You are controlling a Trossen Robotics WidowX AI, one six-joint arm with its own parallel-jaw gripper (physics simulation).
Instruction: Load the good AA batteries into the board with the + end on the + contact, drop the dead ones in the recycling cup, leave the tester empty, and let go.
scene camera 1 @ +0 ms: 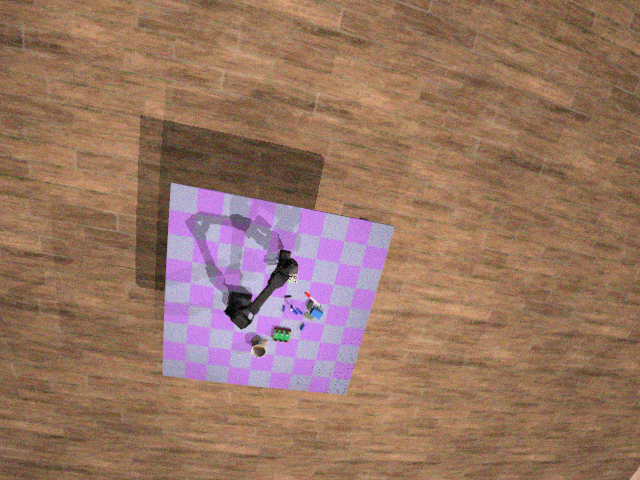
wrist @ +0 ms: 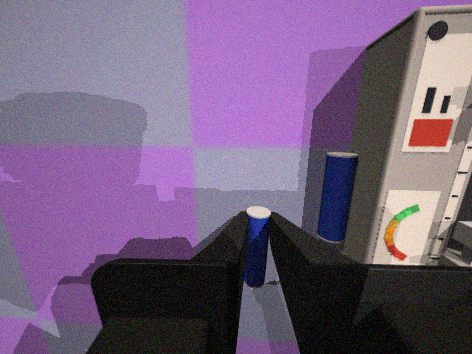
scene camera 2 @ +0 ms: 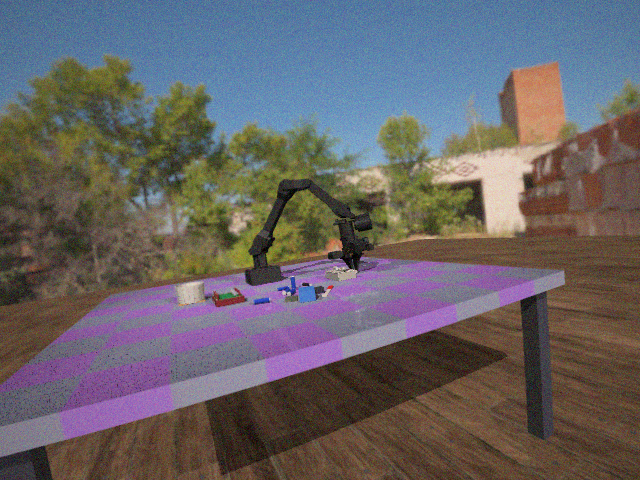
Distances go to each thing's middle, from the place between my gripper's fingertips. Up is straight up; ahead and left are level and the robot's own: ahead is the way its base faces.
My hand is 90 mm to the left of the battery tester [wrist: 403,211], 30 mm short of it and 20 mm below it.
